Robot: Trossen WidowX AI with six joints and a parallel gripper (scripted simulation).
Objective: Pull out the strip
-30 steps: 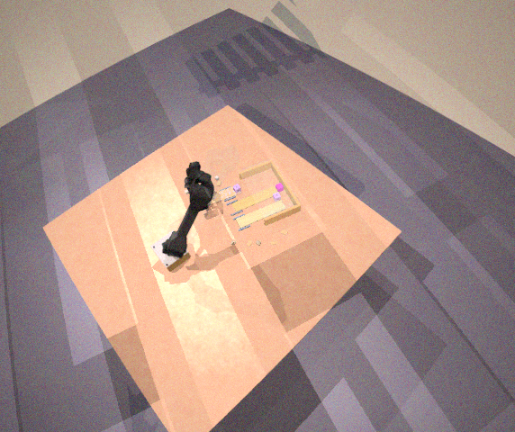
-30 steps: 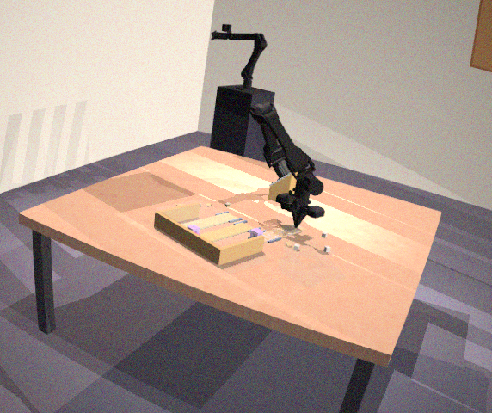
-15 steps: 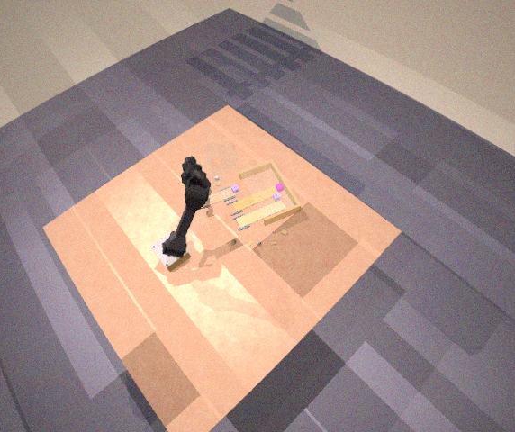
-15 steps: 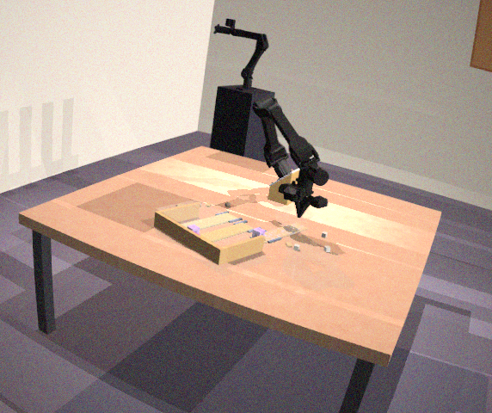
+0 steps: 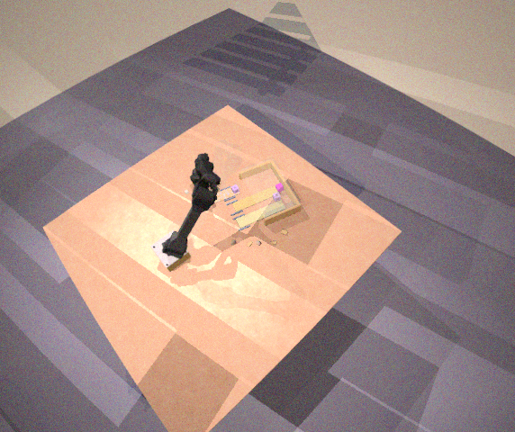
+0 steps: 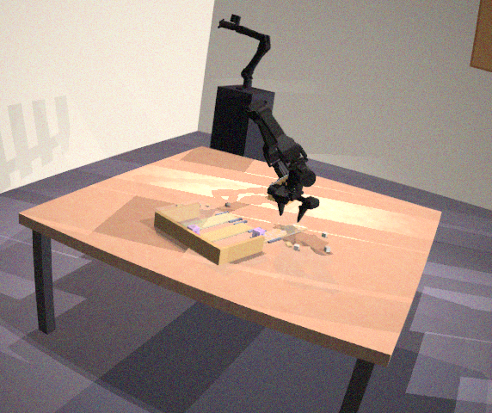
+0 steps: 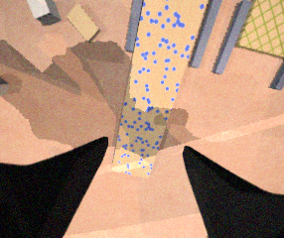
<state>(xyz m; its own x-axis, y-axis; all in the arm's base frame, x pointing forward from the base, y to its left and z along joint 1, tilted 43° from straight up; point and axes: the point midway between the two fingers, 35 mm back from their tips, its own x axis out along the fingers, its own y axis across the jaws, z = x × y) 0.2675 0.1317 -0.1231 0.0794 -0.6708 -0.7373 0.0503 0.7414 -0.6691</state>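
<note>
Now: gripper tip 210 mm short of the cross-hatched strip, 130 mm to the left of it and 40 mm above it.
</note>
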